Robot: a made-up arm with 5 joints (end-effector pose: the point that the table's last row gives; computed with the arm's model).
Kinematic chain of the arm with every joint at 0, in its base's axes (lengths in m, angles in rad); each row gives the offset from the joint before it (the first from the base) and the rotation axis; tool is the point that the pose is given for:
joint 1: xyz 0 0 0.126 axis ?
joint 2: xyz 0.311 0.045 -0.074 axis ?
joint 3: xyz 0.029 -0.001 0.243 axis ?
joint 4: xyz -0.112 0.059 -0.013 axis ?
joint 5: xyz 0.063 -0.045 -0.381 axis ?
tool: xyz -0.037 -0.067 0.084
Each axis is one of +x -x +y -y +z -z.
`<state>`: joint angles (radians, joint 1 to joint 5).
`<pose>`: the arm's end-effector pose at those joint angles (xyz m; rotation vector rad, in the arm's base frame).
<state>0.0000 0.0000 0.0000 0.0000 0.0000</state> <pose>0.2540 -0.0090 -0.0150 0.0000 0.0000 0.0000</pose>
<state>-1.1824 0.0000 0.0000 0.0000 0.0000</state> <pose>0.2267 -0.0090 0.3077 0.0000 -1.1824 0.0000</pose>
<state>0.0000 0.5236 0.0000 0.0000 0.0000</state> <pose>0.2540 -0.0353 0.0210 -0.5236 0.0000 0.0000</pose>
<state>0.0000 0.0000 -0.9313 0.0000 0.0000</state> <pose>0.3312 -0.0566 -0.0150 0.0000 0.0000 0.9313</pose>
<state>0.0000 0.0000 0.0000 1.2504 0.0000</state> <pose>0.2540 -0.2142 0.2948 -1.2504 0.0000 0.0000</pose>
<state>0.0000 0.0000 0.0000 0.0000 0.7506</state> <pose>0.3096 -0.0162 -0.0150 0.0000 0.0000 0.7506</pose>
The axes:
joint 1: +y
joint 2: -x
joint 3: -z
joint 4: -x
joint 5: +z

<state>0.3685 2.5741 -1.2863 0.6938 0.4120</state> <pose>0.4752 0.1868 -0.1406 1.6714 -1.6571 -1.2481</pose>
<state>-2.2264 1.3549 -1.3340 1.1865 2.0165</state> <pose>-0.3425 0.1994 0.5877 -1.5765 1.6287 -0.2197</pose>
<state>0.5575 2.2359 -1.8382 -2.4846 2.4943</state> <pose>-0.0905 0.4335 -0.1931 1.4451 0.6821 0.5036</pose>
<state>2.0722 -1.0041 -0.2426 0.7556 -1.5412</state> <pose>-0.3122 -0.0673 -0.0027 -1.1914 1.7022 -1.1622</pose>
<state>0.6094 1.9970 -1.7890 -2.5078 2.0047</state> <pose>-0.0753 0.4592 -0.0956 1.4592 0.9229 0.1270</pose>
